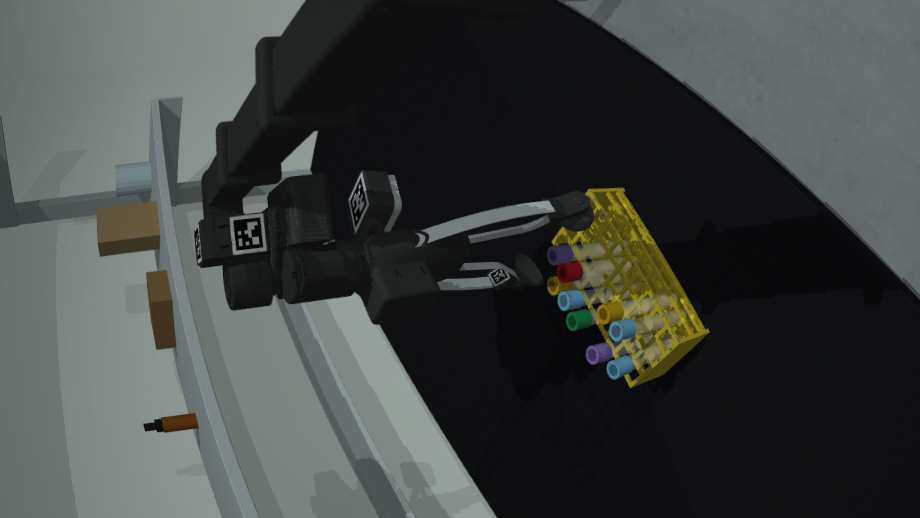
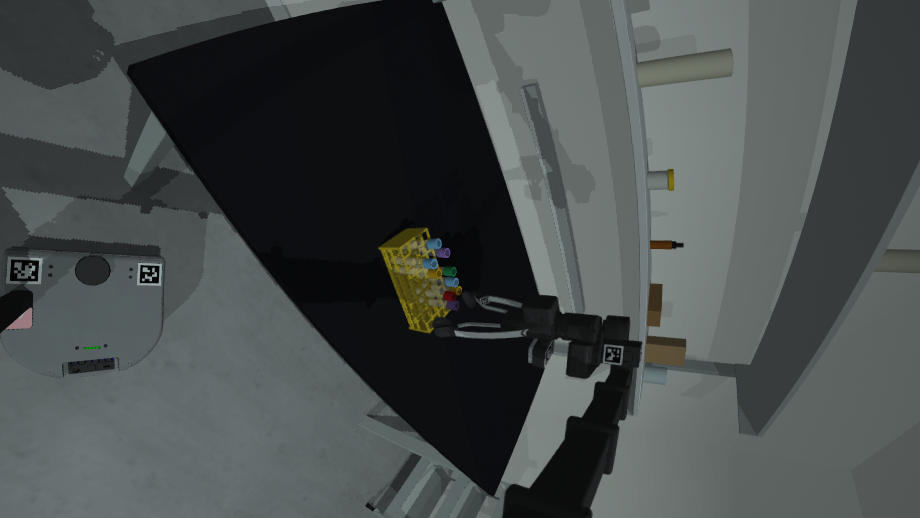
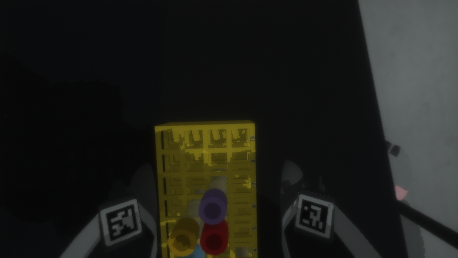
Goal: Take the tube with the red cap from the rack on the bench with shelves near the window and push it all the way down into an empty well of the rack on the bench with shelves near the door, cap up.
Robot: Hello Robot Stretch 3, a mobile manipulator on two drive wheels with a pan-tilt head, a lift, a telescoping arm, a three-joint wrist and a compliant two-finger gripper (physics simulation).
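Pixels of known places: gripper, between the fingertips: [image 1: 564, 240] [image 2: 448, 311]; robot's base, origin of its link: [image 2: 93, 268].
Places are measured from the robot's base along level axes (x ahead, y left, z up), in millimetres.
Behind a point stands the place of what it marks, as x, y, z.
Observation:
The tube with the red cap [image 1: 569, 271] {10, -529, 881} [image 2: 450, 296] {11, -529, 880} [image 3: 214, 238] stands cap up in the yellow rack [image 1: 670, 363] {126, -491, 781} [image 2: 403, 238] {118, -477, 797} [image 3: 205, 124] on the black bench top. A purple-capped tube [image 1: 560, 254] {-8, -540, 879} [image 2: 452, 305] {-7, -540, 878} [image 3: 213, 206] stands right beside it, and an orange-capped tube [image 3: 184, 237] is on its other side. My gripper [image 1: 551, 239] {-21, -553, 860} [image 2: 456, 313] {-21, -553, 860} [image 3: 218, 181] {-21, -553, 860} is open, its fingertips apart on either side of the rack's end near the purple cap, with no tube gripped. A second rack does not show.
Other tubes with blue, green [image 1: 578, 319] {57, -524, 881} [image 2: 449, 271] {59, -524, 878}, orange and purple caps stand in the rack. Behind the bench a shelf carries brown boxes [image 1: 127, 225] {-179, -1206, 1287} [image 2: 666, 350] {-170, -1202, 1290}, an orange bottle [image 1: 179, 422] {157, -983, 1250} [image 2: 661, 244] {159, -983, 1251} and a yellow-lidded jar [image 2: 658, 180] {287, -800, 1245}. My base [image 2: 90, 308] {-90, 3, 160} is beside the bench.

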